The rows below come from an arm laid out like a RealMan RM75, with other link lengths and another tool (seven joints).
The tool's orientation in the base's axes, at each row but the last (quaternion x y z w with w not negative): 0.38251, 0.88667, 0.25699, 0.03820; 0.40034, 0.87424, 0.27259, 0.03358; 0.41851, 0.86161, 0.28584, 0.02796; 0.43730, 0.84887, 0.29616, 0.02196; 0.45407, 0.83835, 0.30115, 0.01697; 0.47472, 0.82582, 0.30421, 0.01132; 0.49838, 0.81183, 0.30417, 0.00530; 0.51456, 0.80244, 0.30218, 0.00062; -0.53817, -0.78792, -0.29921, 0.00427; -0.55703, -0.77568, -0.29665, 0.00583; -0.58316, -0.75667, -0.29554, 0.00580
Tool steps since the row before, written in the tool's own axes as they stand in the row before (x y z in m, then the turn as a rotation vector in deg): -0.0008, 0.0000, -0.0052, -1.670, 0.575, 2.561; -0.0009, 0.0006, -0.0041, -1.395, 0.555, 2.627; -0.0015, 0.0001, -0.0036, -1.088, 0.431, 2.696; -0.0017, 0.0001, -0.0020, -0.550, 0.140, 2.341; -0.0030, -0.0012, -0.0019, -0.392, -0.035, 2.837; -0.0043, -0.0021, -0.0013, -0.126, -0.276, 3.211; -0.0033, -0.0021, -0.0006, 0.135, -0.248, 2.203; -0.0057, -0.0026, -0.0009, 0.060, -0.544, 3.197; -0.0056, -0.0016, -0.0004, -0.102, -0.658, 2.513; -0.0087, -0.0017, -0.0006, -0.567, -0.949, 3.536; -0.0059, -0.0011, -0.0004, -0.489, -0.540, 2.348
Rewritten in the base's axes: -0.0008, -0.0028, 0.0044, 2.232, 0.257, -2.152; -0.0001, -0.0022, 0.0036, 2.051, 0.474, -2.174; 0.0000, -0.0027, 0.0028, 1.784, 0.672, -2.237; 0.0005, -0.0022, 0.0013, 1.135, 0.779, -1.977; 0.0003, -0.0037, 0.0002, 1.060, 1.072, -2.435; 0.0003, -0.0048, -0.0012, 0.842, 1.379, -2.792; -0.0002, -0.0036, -0.0015, 0.419, 1.107, -1.879; 0.0003, -0.0059, -0.0023, 0.520, 1.441, -2.859; 0.0009, -0.0053, -0.0023, 0.276, 0.951, -2.404; 0.0016, -0.0081, -0.0032, 0.528, 0.969, -3.537; 0.0008, -0.0055, -0.0022, 0.467, 0.558, -2.348
